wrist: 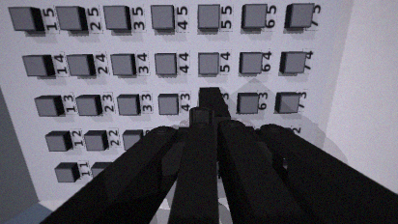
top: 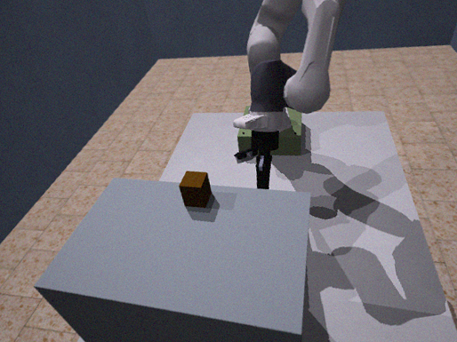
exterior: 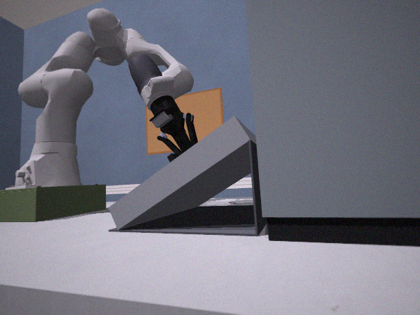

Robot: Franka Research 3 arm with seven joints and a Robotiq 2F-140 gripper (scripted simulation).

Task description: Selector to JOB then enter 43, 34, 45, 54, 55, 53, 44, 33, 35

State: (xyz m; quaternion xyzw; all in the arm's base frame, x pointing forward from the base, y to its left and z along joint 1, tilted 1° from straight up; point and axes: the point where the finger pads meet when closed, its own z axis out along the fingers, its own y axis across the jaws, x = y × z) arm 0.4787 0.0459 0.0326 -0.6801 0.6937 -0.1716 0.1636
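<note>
Now: the key 53 3 cm below my hand and 2 cm ahead of it. Round my hand: key 64: 5 cm below, 3 cm to the right, 1 cm behind; key 54: 3 cm to the right, 3 cm below, 2 cm ahead; key 43: 5 cm ahead, 2 cm below.
</note>
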